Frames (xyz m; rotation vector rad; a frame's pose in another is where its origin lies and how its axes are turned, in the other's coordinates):
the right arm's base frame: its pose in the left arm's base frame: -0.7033 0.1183 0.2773 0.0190 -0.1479 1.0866
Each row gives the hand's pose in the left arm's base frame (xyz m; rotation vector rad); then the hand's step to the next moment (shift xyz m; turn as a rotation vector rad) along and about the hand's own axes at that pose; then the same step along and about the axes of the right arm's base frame.
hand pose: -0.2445 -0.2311 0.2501 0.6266 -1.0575 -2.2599
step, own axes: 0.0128 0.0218 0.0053 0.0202 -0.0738 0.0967
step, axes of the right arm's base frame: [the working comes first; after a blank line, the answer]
step, axes of the left arm's base frame: -0.0064 -0.0172 0.0182 -0.0957 0.0776 -0.0062

-0.0157 -0.0034 0.0203 0.0238 0.1210 -0.0024
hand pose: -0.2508 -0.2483 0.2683 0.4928 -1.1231 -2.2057
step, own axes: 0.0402 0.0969 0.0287 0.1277 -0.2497 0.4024
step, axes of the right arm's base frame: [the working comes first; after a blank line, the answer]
step, axes of the left arm's base frame: -0.0125 -0.0538 0.0937 -0.4107 0.2675 0.0187

-0.0410 -0.0194 0.0989 0.0504 0.4862 0.0404
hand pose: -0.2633 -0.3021 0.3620 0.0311 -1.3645 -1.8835
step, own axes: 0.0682 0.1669 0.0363 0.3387 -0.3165 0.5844
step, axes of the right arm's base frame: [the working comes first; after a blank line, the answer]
step, axes of the left arm's base frame: 0.0333 -0.0300 0.1784 -0.6748 0.2914 0.1273

0.0119 -0.0536 0.1755 -0.0352 0.7243 0.1750
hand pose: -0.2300 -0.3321 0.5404 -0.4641 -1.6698 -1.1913
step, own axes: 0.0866 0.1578 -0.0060 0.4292 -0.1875 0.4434
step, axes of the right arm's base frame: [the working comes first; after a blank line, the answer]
step, axes of the left arm's base frame: 0.0841 0.0453 0.1527 -0.5471 0.2058 0.2725

0.0980 -0.0618 0.1379 -0.0335 0.5634 0.3122
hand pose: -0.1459 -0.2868 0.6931 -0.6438 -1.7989 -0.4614
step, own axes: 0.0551 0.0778 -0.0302 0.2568 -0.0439 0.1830
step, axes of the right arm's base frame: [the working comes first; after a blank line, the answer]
step, axes of the left arm's base frame: 0.0584 0.0531 0.0613 -0.2235 0.1267 0.1881

0.0814 -0.0303 0.0496 0.0338 0.2456 0.1998
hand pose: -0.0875 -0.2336 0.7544 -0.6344 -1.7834 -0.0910
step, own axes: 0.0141 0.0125 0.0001 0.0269 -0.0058 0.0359
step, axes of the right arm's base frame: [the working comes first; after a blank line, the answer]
step, axes of the left arm's base frame: 0.0033 0.0159 0.0096 -0.0385 0.0186 0.0147

0.0167 0.0040 0.0078 0.0006 0.0418 0.0172
